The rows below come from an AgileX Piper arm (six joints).
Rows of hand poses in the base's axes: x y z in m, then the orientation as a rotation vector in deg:
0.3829, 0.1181, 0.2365, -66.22, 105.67, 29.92
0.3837, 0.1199, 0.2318, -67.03, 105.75, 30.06
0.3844, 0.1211, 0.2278, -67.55, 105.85, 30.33
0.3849, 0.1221, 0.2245, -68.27, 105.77, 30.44
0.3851, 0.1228, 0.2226, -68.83, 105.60, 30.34
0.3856, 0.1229, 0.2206, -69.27, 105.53, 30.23
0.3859, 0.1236, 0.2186, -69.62, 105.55, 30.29
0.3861, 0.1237, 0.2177, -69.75, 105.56, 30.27
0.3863, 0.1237, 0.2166, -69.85, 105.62, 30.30
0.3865, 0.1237, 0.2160, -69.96, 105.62, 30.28
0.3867, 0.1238, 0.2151, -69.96, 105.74, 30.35
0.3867, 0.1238, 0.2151, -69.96, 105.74, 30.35
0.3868, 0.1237, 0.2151, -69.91, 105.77, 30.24
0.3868, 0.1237, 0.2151, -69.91, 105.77, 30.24
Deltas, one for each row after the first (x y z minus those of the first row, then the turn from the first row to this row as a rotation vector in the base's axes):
0.0008, 0.0018, -0.0047, -0.39, 0.22, 0.58
0.0015, 0.0030, -0.0087, -0.57, 0.49, 1.01
0.0020, 0.0040, -0.0120, -0.85, 0.57, 1.55
0.0022, 0.0047, -0.0139, -1.12, 0.45, 1.93
0.0027, 0.0048, -0.0159, -1.38, 0.39, 2.20
0.0030, 0.0055, -0.0179, -1.54, 0.48, 2.46
0.0032, 0.0056, -0.0188, -1.63, 0.49, 2.53
0.0034, 0.0056, -0.0199, -1.69, 0.57, 2.60
0.0036, 0.0056, -0.0205, -1.76, 0.57, 2.66
0.0038, 0.0057, -0.0214, -1.78, 0.70, 2.66
0.0038, 0.0057, -0.0214, -1.78, 0.70, 2.66
0.0039, 0.0056, -0.0214, -1.82, 0.66, 2.58
0.0039, 0.0056, -0.0214, -1.82, 0.66, 2.58

